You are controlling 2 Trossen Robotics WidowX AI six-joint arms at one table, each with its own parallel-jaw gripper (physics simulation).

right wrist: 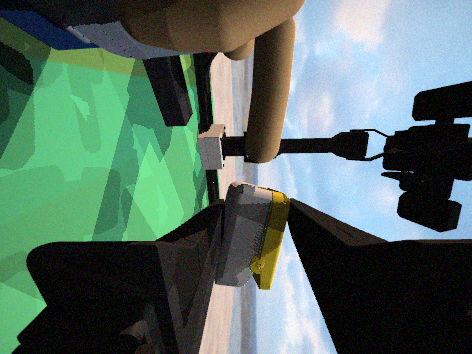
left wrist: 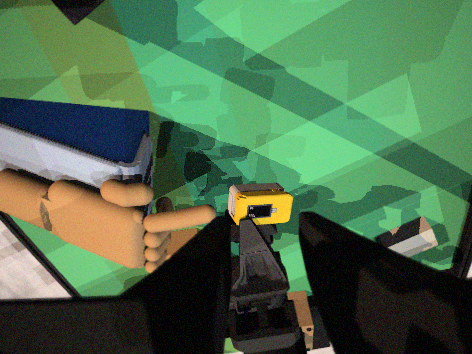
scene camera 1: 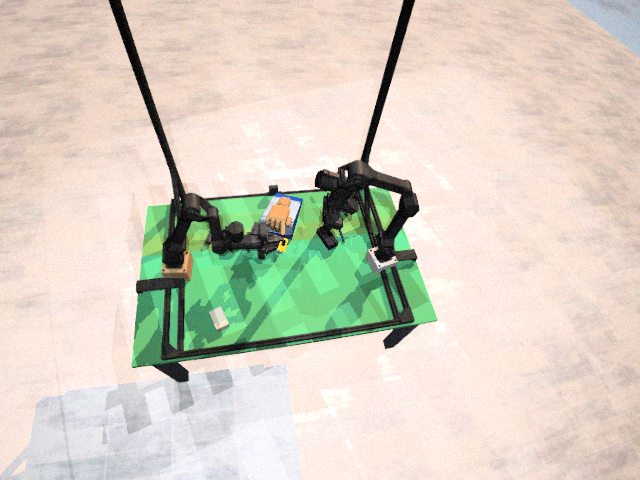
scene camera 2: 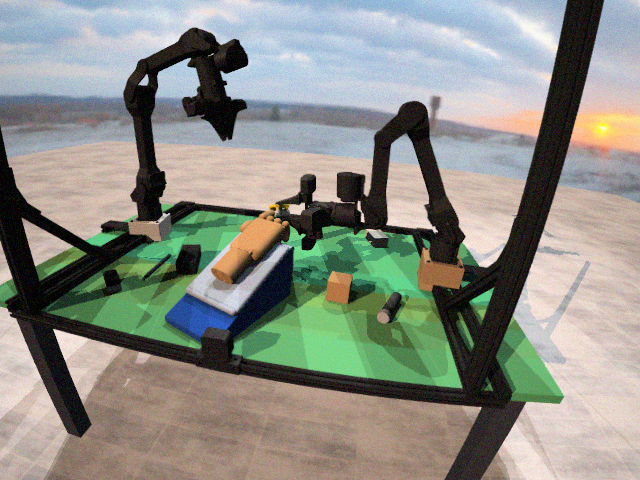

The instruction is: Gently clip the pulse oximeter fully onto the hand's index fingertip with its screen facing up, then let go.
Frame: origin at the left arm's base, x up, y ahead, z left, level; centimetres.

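Seen in the pictures: left gripper, fingertip midpoint: [right wrist: 385, 164] [left wrist: 264, 227] [scene camera 1: 323, 218] [scene camera 2: 227, 140]; right gripper, fingertip midpoint: [right wrist: 255, 205] [left wrist: 243, 205] [scene camera 1: 283, 241] [scene camera 2: 276, 210]; left arm's base, origin of the base link: [right wrist: 223, 146] [scene camera 1: 383, 255] [scene camera 2: 149, 217]; right arm's base, origin of the base link: [scene camera 1: 175, 261] [scene camera 2: 442, 257].
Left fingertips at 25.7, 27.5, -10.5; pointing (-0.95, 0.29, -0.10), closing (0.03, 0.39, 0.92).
Note:
Pixels of each thing's top centre, then the offset from my left fingertips to it, as dx, dy, dz. "spot": a spot on its surface instead.
- yellow-and-grey pulse oximeter, middle of its top: [right wrist: 290, 233] [left wrist: 262, 222] [scene camera 2: 280, 201] [scene camera 1: 282, 241] -14.6, +14.3, -4.1
- blue wedge, surface spot: [scene camera 2: 263, 305] spot: -29.1, +12.1, -29.8
- orange cube, middle of its top: [left wrist: 184, 264] [scene camera 2: 340, 277] -26.6, +28.9, -21.9
- dark cylinder, middle of its top: [scene camera 2: 391, 301] -28.8, +39.6, -27.9
- black block, middle of its top: [right wrist: 181, 86] [scene camera 2: 188, 252] [scene camera 1: 327, 235] -28.1, -9.3, -8.7
- thin pen, middle of its top: [scene camera 2: 156, 264] -30.6, -17.3, -11.4
- small black object, middle of its top: [scene camera 2: 110, 274] -28.3, -24.3, -21.5
- white-and-black box, middle of its top: [left wrist: 411, 246] [scene camera 2: 377, 233] [scene camera 1: 218, 317] -28.6, +46.1, +12.2
The yellow-and-grey pulse oximeter [scene camera 1: 282, 245] [scene camera 2: 279, 207] [left wrist: 282, 210] [right wrist: 245, 225] is between the fingertips of my right gripper [right wrist: 255, 205], which is shut on it. Its dark screen faces up in the left wrist view. In the right wrist view it is slightly tilted. The tan hand [scene camera 1: 280, 209] [scene camera 2: 261, 238] [left wrist: 95, 220] lies on a sloped support. Its extended index finger [left wrist: 182, 218] [right wrist: 271, 95] points at the oximeter, with a small gap between fingertip and oximeter. My left gripper [scene camera 2: 226, 137] hangs high above the table, partly open and empty.
The blue wedge [scene camera 2: 263, 305] carries the hand. An orange cube [scene camera 2: 339, 287] and a dark cylinder [scene camera 2: 390, 308] stand to its right in scene camera 2. A black block [scene camera 2: 188, 259], a thin pen [scene camera 2: 156, 266] and a small black object [scene camera 2: 112, 282] lie left. A white-and-black box [scene camera 1: 218, 318] [scene camera 2: 377, 238] lies apart.

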